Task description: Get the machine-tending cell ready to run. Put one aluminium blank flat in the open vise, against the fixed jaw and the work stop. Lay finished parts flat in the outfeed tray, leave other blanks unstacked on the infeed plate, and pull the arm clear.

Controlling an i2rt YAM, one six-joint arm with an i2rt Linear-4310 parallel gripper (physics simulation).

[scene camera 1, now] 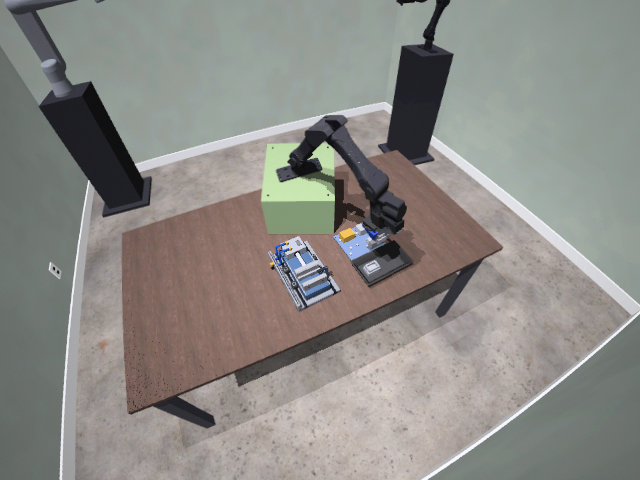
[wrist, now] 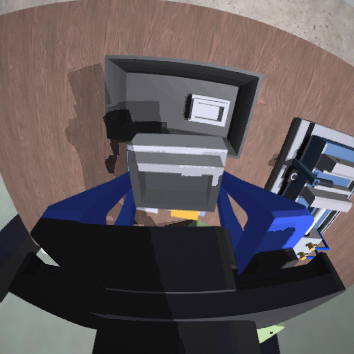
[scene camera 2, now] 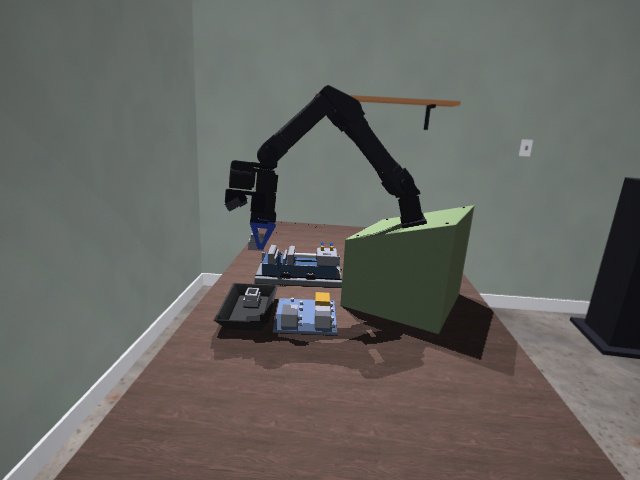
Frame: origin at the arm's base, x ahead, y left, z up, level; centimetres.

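Seen in the pictures: gripper, fingertip midpoint: [scene camera 1: 378, 235] [wrist: 176, 174] [scene camera 2: 260, 247]; arm's base, link origin: [scene camera 1: 299, 170] [scene camera 2: 412, 221].
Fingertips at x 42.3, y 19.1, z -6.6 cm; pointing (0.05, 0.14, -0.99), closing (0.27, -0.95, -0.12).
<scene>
Offsets run from my fingertips to a thing's top centre.
My gripper [scene camera 1: 377, 235] [scene camera 2: 261, 243] [wrist: 176, 174] is shut on a grey finished part {dz +3.5, dx +1.1, dy +0.1 cm} [scene camera 2: 253, 243] [wrist: 175, 187] with a recessed pocket, held above the table beside and partly over the outfeed tray [scene camera 1: 391, 270] [scene camera 2: 233, 313] [wrist: 150, 85]. Another finished part {dz -14.9, dx +3.2, dy -2.3 cm} [scene camera 1: 371, 267] [scene camera 2: 251, 296] [wrist: 208, 110] lies in that dark tray, pocket up. Two plain grey blanks {dz -15.2, dx -10.1, dy +5.5 cm} [scene camera 2: 289, 315] {dz -15.2, dx -19.0, dy +4.0 cm} [scene camera 2: 323, 316] stand apart on the blue infeed plate {dz -18.8, dx -13.8, dy +0.2 cm} [scene camera 1: 355, 252] [scene camera 2: 307, 310]. The vise {dz -9.7, dx -5.6, dy -30.2 cm} [scene camera 1: 305, 262] [scene camera 2: 302, 269] [wrist: 316, 150] is open, and no blank shows between its jaws.
A yellow block {dz -15.2, dx -17.6, dy -4.9 cm} [scene camera 1: 346, 235] [scene camera 2: 322, 298] [wrist: 185, 214] sits on the infeed plate beside a blank. Blue hoses with yellow fittings rise at the vise's rear. The green pedestal [scene camera 1: 299, 217] [scene camera 2: 395, 279] bears the arm behind the fixtures.
</scene>
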